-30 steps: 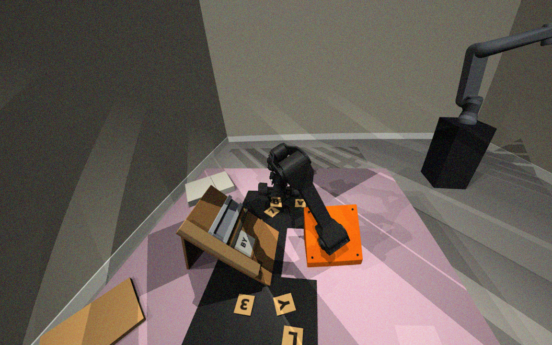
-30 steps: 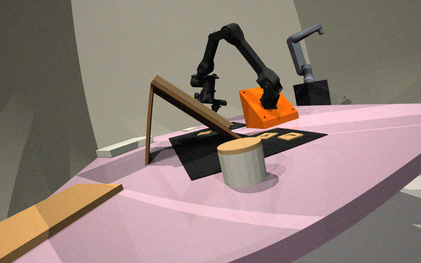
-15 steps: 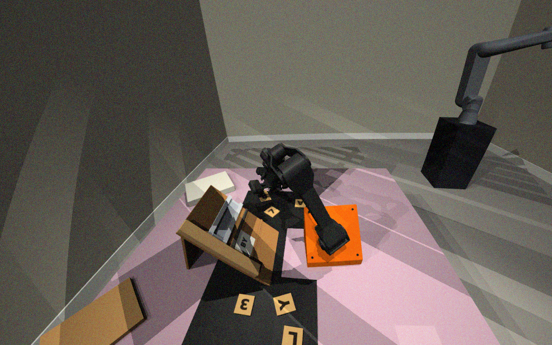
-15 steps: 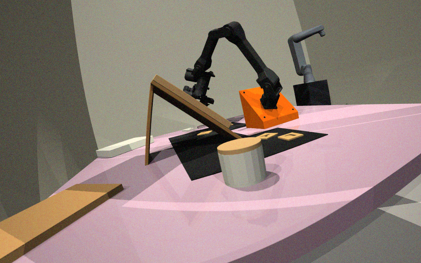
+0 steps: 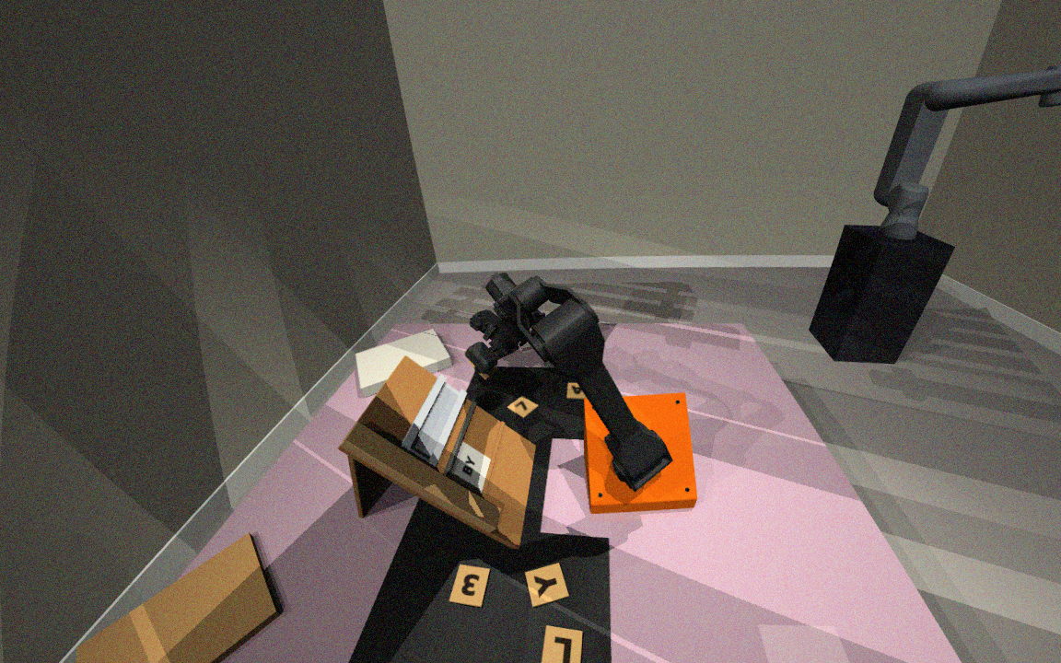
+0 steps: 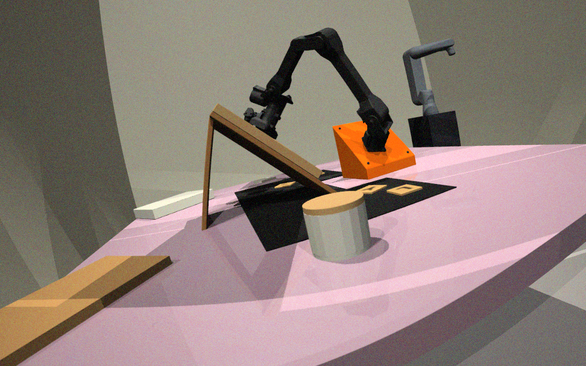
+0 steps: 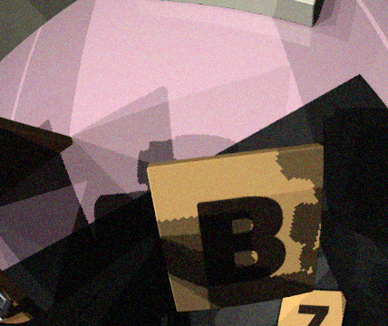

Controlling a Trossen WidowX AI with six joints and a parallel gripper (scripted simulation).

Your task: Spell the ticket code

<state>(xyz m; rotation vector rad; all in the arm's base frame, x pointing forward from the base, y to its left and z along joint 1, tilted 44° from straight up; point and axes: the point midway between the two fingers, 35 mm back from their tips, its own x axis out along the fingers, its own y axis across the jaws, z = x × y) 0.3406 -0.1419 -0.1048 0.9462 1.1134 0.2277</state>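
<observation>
My gripper tip is now 250 mm to the right of the white ticket, 50 mm past it and 40 mm above it. From my gripper tip the other things lie so: black mat (190 mm to the left, 150 mm behind, 140 mm below); b tile (right at my gripper tip); 7 tile (140 mm below, 80 mm behind, 20 mm to the right).
</observation>
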